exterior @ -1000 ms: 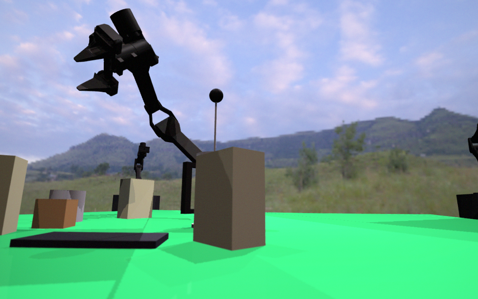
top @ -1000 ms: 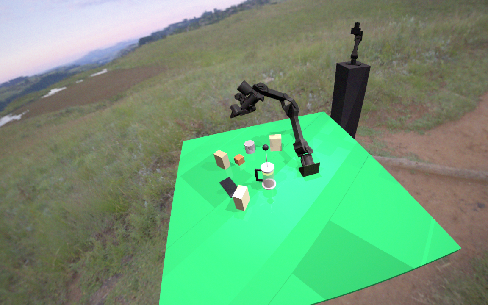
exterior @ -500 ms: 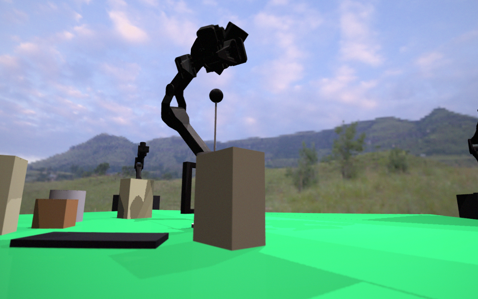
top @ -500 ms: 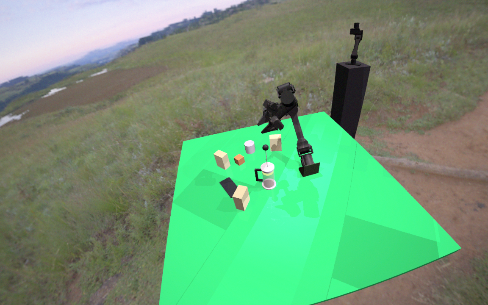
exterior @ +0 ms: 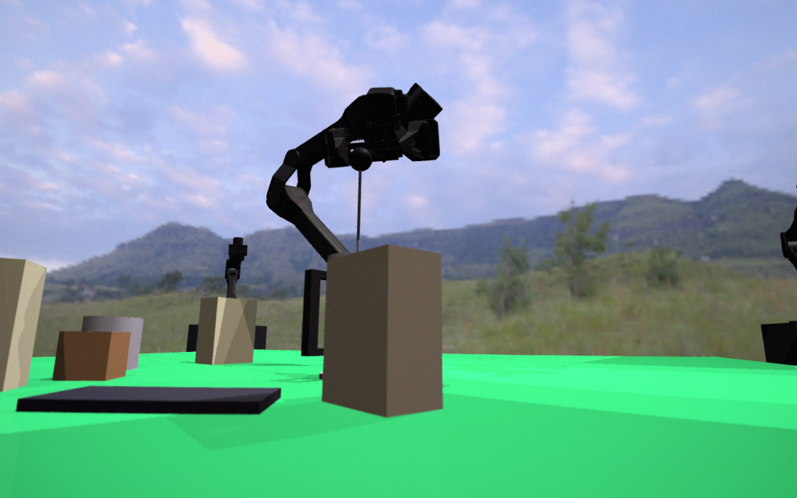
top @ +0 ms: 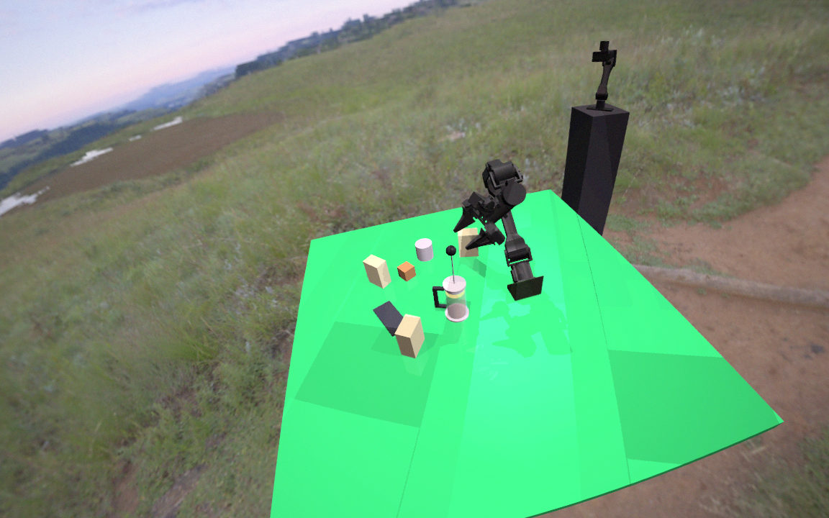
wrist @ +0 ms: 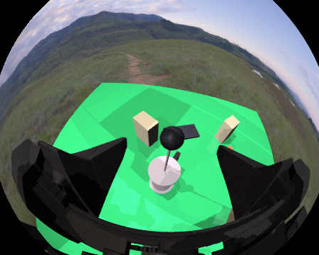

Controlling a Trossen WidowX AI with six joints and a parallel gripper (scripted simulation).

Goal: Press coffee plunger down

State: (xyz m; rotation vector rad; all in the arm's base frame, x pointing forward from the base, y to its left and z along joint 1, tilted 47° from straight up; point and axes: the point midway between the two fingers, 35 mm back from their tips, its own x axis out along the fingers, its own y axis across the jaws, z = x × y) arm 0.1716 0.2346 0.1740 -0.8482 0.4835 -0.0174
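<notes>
Right now the coffee press is 40 mm ahead of my gripper tip and 170 mm below it. Round my gripper tip: flat black slab 260 mm ahead, 30 mm to the right, 300 mm below.
</notes>
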